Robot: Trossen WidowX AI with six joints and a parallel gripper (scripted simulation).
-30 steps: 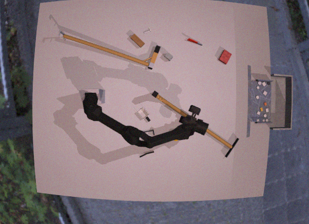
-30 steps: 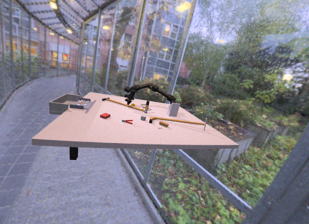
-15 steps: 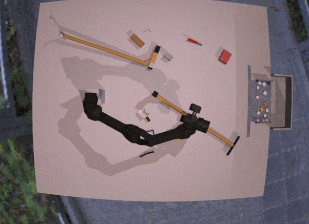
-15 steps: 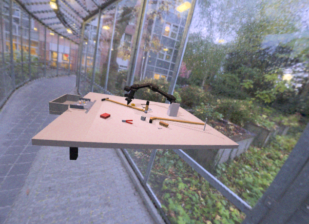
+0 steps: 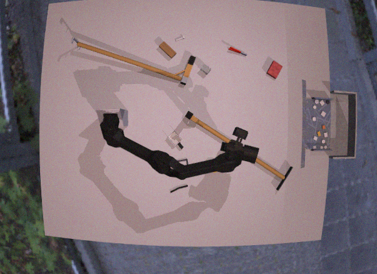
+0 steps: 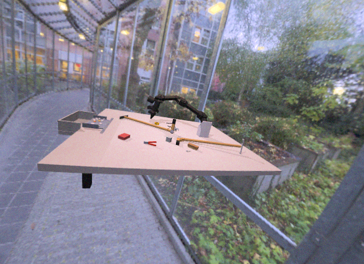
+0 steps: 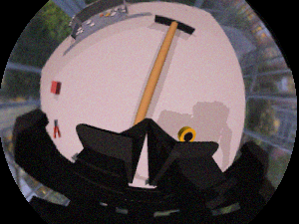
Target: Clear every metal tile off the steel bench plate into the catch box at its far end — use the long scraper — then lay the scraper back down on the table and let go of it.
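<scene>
My gripper tip is 3 cm short of the long scraper and 1 cm above it. Round my gripper tip: black strip 26 cm behind, 20 cm to the right, 7 cm below; then hex key 24 cm behind, 7 cm to the right, 7 cm below; then yellow tape roll 9 cm behind, 9 cm to the right, 7 cm below.
</scene>
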